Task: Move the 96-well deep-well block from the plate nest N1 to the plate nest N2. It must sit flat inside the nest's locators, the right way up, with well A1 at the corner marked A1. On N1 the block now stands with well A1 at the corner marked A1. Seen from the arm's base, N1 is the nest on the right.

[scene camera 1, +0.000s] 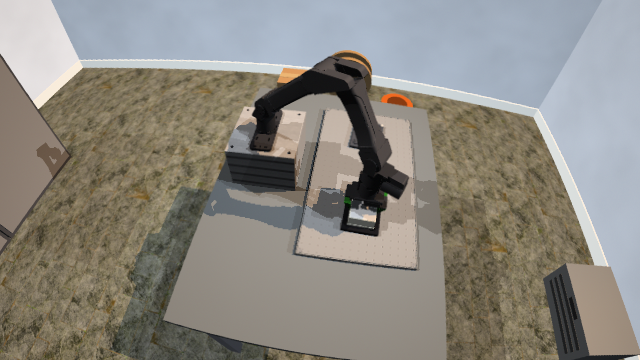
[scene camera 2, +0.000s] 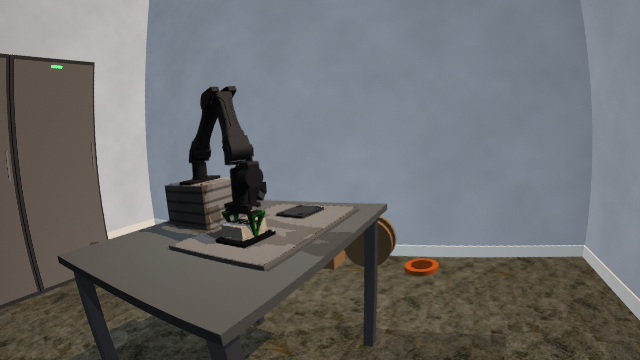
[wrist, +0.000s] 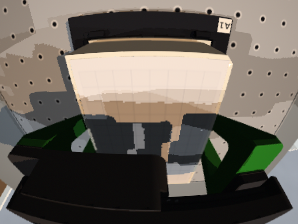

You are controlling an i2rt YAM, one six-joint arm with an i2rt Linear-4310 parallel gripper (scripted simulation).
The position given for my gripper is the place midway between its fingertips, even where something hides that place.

In view: my gripper [scene camera 2: 245, 234], a deep-well block [wrist: 138, 95] and a nest N1 [wrist: 115, 26].
My gripper also shows in scene camera 1 [scene camera 1: 362, 210] and in the wrist view [wrist: 149, 110].
